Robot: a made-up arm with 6 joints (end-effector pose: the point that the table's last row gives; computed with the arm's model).
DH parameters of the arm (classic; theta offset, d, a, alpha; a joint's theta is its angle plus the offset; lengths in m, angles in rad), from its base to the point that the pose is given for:
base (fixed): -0.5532 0 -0.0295 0
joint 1: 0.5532 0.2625 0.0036 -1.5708
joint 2: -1.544 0 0.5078 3.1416
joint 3: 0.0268 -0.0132 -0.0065 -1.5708
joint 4: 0 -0.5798 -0.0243 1.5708
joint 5: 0 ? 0.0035 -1.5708
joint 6: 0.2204 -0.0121 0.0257 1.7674
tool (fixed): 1.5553 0.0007 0 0
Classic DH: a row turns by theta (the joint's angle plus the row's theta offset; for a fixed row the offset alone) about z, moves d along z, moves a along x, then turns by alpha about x.
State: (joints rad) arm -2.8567 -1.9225 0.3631 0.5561 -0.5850 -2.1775
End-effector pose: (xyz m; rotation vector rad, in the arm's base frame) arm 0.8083 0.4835 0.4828 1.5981 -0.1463 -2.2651
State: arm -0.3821 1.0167 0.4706 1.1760 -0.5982 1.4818
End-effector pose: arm 0.8984 -0.4533 0.3509 1.7491 1.4089 1.6917
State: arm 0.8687 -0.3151 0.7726 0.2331 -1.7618 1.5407
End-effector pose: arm 0.1974 -0.0105 1.2619 -0.9227 -0.7244 -2.2797
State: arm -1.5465 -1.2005 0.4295 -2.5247 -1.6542 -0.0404
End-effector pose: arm 0.1789 0.4204 1.0714 -1.0502 1.2590 -1.7227
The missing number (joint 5, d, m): 0.2222
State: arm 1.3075 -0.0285 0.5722 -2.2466 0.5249 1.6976
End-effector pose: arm -0.0244 0.6106 0.9841 -0.9206 1.9362 -0.9779
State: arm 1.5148 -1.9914 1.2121 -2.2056 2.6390 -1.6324
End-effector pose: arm -0.2629 -1.0147 0.2237 -0.3638 0.8945 -1.6978
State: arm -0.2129 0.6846 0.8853 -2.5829 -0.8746 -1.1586
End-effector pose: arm 0.9503 0.0412 0.6526 -1.0450 1.4942 2.0430
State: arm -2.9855 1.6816 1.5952 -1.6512 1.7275 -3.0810
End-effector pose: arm -1.0889 -0.1928 -0.0917 0.0970 -0.5035 -1.5877
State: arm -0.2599 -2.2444 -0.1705 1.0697 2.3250 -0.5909
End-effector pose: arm -0.8562 0.1039 0.3526 0.5554 -1.9105 -0.5698
